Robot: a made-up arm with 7 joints.
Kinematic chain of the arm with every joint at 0, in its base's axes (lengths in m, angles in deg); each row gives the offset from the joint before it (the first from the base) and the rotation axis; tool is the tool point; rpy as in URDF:
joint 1: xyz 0 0 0.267 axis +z
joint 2: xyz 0 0 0 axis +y
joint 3: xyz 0 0 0.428 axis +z
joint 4: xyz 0.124 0 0 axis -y
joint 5: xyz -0.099 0 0.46 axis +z
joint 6: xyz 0 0 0 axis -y
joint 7: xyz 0.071 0 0 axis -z
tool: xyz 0 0 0 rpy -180 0 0
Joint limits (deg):
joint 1: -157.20..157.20
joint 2: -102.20..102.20
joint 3: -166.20..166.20
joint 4: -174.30..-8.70
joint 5: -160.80..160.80
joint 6: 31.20..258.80
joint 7: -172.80..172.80
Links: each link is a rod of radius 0.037 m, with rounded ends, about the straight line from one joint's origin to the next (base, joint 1, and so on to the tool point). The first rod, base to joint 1, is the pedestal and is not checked.
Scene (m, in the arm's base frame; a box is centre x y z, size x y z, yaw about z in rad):
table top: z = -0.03
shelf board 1: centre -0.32 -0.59 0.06 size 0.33 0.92 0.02 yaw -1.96
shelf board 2: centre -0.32 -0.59 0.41 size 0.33 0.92 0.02 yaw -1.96
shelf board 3: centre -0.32 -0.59 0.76 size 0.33 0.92 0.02 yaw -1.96
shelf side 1: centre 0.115 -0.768 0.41 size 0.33 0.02 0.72 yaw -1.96
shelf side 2: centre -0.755 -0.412 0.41 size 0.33 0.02 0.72 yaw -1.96
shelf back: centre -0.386 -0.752 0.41 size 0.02 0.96 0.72 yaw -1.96
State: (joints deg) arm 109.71 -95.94 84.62 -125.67 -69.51 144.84 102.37
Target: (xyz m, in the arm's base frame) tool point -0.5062 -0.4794 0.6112
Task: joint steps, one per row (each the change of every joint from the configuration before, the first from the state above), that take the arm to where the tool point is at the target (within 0.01 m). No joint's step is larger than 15 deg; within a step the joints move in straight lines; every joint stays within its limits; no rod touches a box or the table.
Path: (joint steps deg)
1: 2.15 0.04 0.31 -11.93 -1.51 0.56 0.00
2: 2.15 0.04 0.30 -11.94 -1.51 0.56 0.00
3: -1.93 5.05 -12.62 3.35 1.02 -1.63 0.00
4: -1.94 5.05 -12.63 3.35 1.02 -1.63 0.00
5: -1.93 5.05 -12.62 3.34 1.02 -1.62 0.00
6: -2.24 0.97 4.87 12.19 1.27 -0.21 0.00
7: -2.24 0.97 4.86 12.19 1.27 -0.20 0.00
8: -2.25 0.97 4.87 12.19 1.27 -0.21 0.00

